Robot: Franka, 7 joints.
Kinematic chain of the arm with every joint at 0, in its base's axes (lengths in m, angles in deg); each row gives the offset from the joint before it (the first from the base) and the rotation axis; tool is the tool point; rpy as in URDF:
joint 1: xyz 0 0 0.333 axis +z
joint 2: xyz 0 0 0 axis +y
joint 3: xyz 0 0 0.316 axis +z
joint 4: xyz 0.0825 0 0 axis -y
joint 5: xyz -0.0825 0 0.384 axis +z
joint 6: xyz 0 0 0 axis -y
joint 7: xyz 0.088 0 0 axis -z
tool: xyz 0 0 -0.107 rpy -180 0 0
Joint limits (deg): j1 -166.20..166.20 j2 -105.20..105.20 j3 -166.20..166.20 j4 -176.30..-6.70 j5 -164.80..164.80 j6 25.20..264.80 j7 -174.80..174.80
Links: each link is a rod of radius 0.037 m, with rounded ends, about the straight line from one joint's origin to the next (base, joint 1, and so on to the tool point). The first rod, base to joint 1, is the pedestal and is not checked.
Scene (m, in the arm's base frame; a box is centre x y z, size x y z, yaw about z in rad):
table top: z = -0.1
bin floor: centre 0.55 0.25 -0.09 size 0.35 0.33 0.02 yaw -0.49
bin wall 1: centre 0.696 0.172 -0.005 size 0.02 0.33 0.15 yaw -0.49
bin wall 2: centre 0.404 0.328 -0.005 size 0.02 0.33 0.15 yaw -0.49
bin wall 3: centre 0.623 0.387 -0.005 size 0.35 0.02 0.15 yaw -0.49
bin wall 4: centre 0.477 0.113 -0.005 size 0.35 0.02 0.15 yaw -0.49
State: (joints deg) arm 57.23 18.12 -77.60 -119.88 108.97 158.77 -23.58
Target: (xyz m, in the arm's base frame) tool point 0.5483 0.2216 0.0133
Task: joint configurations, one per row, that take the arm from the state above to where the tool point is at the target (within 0.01 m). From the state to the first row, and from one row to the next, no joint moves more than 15 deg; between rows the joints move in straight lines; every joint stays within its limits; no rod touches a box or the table.
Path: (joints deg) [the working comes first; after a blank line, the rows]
Joints at the target: 61.61 65.68 -37.15 -102.10 108.49 145.44 -23.58
Straight joint move there: clear.

1: 58.32 30.01 -67.49 -115.44 108.85 155.44 -23.58
2: 59.42 41.90 -57.38 -110.99 108.73 152.11 -23.58
3: 60.51 53.79 -47.26 -106.55 108.61 148.77 -23.58
4: 61.61 65.68 -37.15 -102.10 108.49 145.44 -23.58

